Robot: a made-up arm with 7 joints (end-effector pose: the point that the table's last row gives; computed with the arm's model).
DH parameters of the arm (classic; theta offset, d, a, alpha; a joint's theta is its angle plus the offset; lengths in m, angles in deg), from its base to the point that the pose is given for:
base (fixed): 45 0 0.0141 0
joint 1: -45 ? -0.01 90
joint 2: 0 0.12 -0.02 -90
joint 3: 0 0.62 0 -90
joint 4: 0 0.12 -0.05 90
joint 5: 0 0.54 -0.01 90
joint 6: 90 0.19 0.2 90
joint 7: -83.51 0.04 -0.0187 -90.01
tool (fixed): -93.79 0.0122 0 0
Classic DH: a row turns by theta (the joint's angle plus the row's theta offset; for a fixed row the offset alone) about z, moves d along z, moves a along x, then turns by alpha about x.
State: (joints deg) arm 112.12 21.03 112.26 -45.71 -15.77 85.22 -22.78
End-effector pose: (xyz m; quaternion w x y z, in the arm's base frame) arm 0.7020 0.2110 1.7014 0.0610 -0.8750 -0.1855 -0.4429
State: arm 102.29 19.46 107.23 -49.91 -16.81 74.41 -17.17
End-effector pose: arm 0.7798 0.0891 1.6757 0.0309 -0.8678 -0.0949 -0.4868
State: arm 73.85 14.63 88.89 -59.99 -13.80 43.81 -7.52
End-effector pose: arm 0.7803 -0.4126 1.6254 0.1361 0.7781 -0.1587 0.5923
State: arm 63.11 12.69 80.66 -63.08 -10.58 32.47 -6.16
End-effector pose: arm 0.6627 -0.6079 1.6221 0.2290 0.7119 -0.2543 0.6132
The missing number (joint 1, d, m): 0.86
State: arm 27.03 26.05 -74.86 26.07 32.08 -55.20 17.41
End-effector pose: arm -0.0589 -0.6556 1.8952 0.7790 0.4317 0.4499 -0.0671
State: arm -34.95 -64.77 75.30 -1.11 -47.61 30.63 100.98
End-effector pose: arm 0.7416 -0.9354 1.5352 0.3350 0.9041 0.0497 -0.2606
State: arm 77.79 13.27 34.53 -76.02 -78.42 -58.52 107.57
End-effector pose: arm 0.4083 -0.7124 1.2951 0.0812 -0.7315 -0.6768 -0.0157
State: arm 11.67 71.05 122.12 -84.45 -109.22 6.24 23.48
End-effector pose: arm -0.1586 -0.9083 1.2228 0.5783 0.6571 -0.0341 0.4823
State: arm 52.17 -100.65 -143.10 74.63 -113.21 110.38 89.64
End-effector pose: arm 1.1173 0.3051 0.8470 0.3552 -0.8712 0.0243 -0.3381
